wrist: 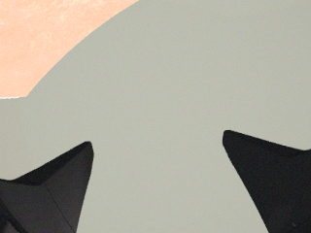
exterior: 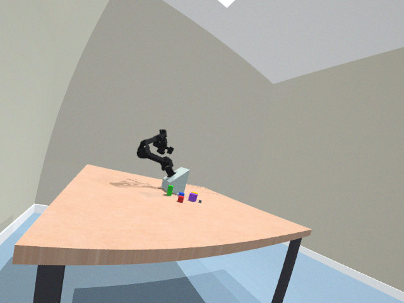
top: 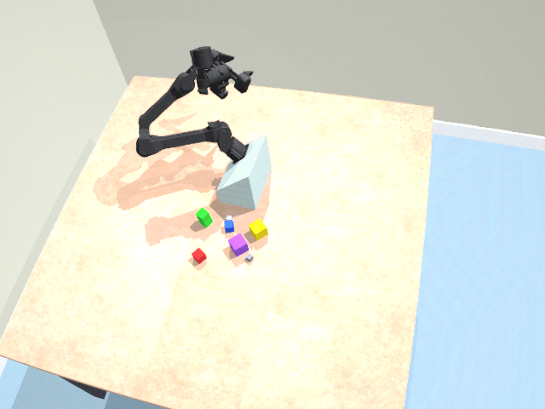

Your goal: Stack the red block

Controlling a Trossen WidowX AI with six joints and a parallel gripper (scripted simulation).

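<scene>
My gripper tip is now 610 mm short of the red block, 50 mm to the left of it and 280 mm above it. Also, from my gripper tip: blue block: 480 mm ahead, 20 mm to the left, 280 mm below; then purple block: 550 mm ahead, 70 mm to the left, 270 mm below; then yellow block: 480 mm ahead, 120 mm to the left, 270 mm below.
</scene>
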